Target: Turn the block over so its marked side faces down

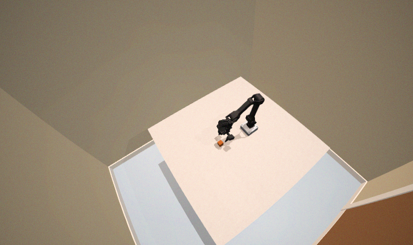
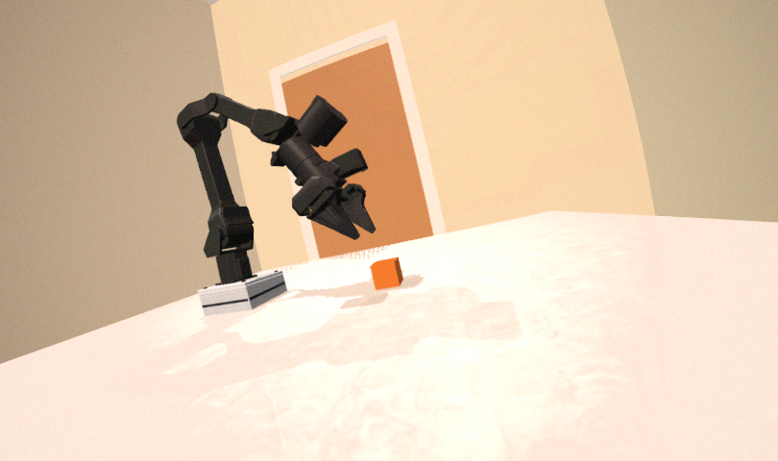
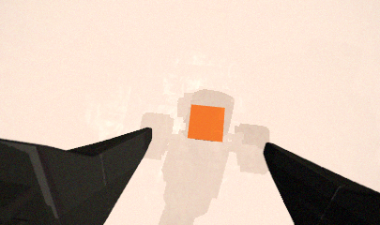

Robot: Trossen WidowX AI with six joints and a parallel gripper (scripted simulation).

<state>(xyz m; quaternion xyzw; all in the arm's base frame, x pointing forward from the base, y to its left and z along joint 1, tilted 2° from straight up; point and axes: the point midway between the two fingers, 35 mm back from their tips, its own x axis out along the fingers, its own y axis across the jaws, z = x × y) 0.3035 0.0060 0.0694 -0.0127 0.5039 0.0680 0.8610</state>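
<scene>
The block lies 70 mm below my gripper tip and 10 mm ahead of it.
</scene>
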